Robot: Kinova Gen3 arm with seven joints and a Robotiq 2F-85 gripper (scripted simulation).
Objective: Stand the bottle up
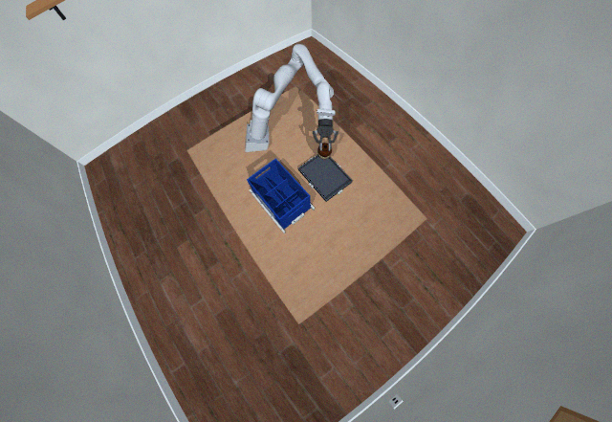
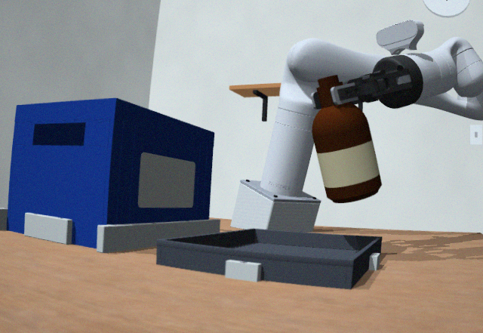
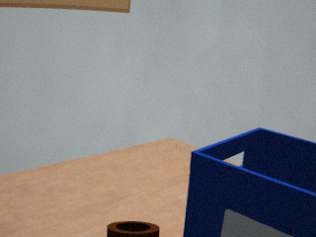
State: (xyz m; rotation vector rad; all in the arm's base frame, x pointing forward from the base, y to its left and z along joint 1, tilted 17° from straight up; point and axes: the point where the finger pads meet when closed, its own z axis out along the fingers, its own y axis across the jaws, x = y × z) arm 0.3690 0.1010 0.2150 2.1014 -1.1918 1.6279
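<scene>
Right now my hand is 5 cm above the brown bottle, 1 cm to the right of it and 1 cm past it. The rest, counted from my hand: blue crate: 31 cm to the right, 12 cm below, 2 cm behind; tray: 19 cm below, 5 cm ahead, 4 cm to the right.
</scene>
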